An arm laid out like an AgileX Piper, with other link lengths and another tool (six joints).
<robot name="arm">
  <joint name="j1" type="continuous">
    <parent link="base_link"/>
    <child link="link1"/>
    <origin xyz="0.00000 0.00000 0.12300"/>
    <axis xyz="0 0 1"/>
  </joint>
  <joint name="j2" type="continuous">
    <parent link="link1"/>
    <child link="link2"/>
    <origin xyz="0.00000 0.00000 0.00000" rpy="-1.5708 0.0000 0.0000"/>
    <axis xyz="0 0 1"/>
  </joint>
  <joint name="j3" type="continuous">
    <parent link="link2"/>
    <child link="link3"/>
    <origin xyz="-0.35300 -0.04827 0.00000"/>
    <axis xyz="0 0 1"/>
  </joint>
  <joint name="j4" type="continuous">
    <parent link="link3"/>
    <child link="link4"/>
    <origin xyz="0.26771 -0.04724 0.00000" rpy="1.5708 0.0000 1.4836"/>
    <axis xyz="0 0 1"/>
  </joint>
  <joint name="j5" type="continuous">
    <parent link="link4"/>
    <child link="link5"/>
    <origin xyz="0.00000 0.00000 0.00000" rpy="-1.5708 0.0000 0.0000"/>
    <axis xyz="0 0 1"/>
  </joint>
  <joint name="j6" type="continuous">
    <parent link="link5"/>
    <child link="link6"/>
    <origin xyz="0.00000 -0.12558 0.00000" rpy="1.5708 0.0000 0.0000"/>
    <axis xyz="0 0 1"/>
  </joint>
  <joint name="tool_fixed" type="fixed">
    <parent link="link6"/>
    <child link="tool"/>
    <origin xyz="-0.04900 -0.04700 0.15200" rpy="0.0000 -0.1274 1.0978"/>
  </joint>
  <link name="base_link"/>
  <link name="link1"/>
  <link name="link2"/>
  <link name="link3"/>
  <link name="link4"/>
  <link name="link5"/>
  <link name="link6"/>
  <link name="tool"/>
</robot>
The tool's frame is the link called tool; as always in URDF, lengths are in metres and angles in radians. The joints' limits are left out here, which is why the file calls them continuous.
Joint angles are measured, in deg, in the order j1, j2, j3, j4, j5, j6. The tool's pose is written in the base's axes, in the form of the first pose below.
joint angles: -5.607, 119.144, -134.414, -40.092, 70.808, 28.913
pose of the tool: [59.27 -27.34 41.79 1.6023 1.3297 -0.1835]
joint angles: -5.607, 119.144, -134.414, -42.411, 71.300, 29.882
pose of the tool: [58.62 -27.99 42.43 1.5992 1.2985 -0.2168]
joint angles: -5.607, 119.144, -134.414, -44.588, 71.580, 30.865
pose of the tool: [58.07 -28.56 43.11 1.5941 1.2671 -0.2442]
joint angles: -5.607, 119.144, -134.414, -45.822, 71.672, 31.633
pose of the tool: [57.75 -28.87 43.52 1.5925 1.2461 -0.2565]
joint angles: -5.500, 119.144, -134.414, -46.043, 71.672, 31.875
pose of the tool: [57.74 -28.82 43.59 1.5920 1.2422 -0.2563]
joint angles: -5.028, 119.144, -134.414, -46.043, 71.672, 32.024
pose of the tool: [57.96 -28.35 43.59 1.5884 1.2464 -0.2496]
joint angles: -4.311, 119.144, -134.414, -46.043, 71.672, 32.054
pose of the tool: [58.31 -27.62 43.58 1.5805 1.2556 -0.2414]
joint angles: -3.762, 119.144, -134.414, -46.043, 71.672, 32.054
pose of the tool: [58.57 -27.06 43.58 1.5741 1.2629 -0.2353]
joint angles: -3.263, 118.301, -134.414, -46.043, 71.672, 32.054
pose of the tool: [58.34 -26.53 44.47 1.5666 1.2579 -0.2184]
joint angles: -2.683, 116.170, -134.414, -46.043, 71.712, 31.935
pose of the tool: [57.37 -25.88 46.66 1.5547 1.2378 -0.1849]
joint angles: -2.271, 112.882, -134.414, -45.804, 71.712, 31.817
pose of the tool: [55.54 -25.32 49.88 1.5437 1.2015 -0.1340]
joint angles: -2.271, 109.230, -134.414, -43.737, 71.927, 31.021
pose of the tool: [53.47 -24.74 52.66 1.5446 1.1808 -0.0656]
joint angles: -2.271, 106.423, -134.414, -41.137, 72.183, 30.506
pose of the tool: [51.98 -24.02 54.37 1.5526 1.1737 0.0024]
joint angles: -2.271, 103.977, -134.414, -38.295, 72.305, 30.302
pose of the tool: [50.77 -23.19 55.69 1.5620 1.1696 0.0748]
